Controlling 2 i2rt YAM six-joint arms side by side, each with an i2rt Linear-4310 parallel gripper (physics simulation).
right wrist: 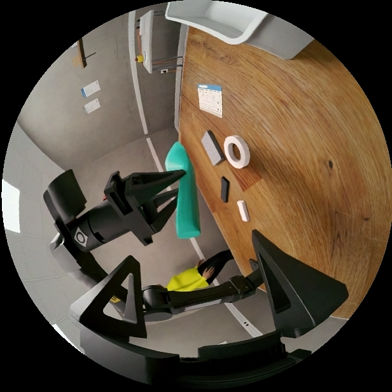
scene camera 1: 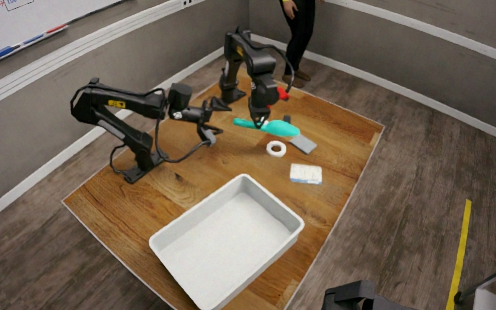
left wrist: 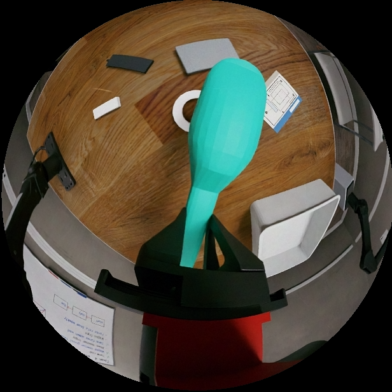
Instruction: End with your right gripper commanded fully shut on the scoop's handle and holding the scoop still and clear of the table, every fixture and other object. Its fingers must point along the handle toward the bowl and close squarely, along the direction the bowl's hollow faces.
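Seen in the pictures: left gripper, between the fingertips: (scene camera 1: 257,126); right gripper, between the fingertips: (scene camera 1: 227,121); left arm's base, origin of its link: (scene camera 1: 227,99); right arm's base, origin of its link: (scene camera 1: 146,166).
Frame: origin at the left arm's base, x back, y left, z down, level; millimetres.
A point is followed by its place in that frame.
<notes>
The turquoise scoop (scene camera 1: 284,128) @[x -447, y -113, z -161 mm] (left wrist: 227,120) (right wrist: 188,205) is held in the air above the table (scene camera 1: 190,190) @[x -323, y -481, z 0 mm]. My left gripper (scene camera 1: 259,123) @[x -372, y -178, z -162 mm] (left wrist: 196,214) (right wrist: 187,179) is shut on its handle, near the bowl. The smooth rounded back of the bowl faces the left wrist camera; the hollow is hidden there. The handle's free end sticks out past the left fingers toward the right gripper. My right gripper (scene camera 1: 226,120) @[x -309, y -272, z -205 mm] (right wrist: 187,251) is open and empty. In the right wrist view the handle's end shows ahead of its spread fingers, a little apart from them, with the bowl farther away.
On the table are a white ring (scene camera 1: 269,151) @[x -400, y -130, z -15 mm] (left wrist: 178,110) (right wrist: 244,161), a grey block (scene camera 1: 303,145) @[x -477, y 2, z -15 mm] (left wrist: 207,55), a printed card (scene camera 1: 306,173) @[x -575, y -102, z -1 mm] (right wrist: 210,100), a dark block (left wrist: 130,63) (right wrist: 225,189) and a small white block (left wrist: 107,107) (right wrist: 243,210). A white tray (scene camera 1: 296,231) @[x -733, y -382, z -98 mm] stands at the front.
</notes>
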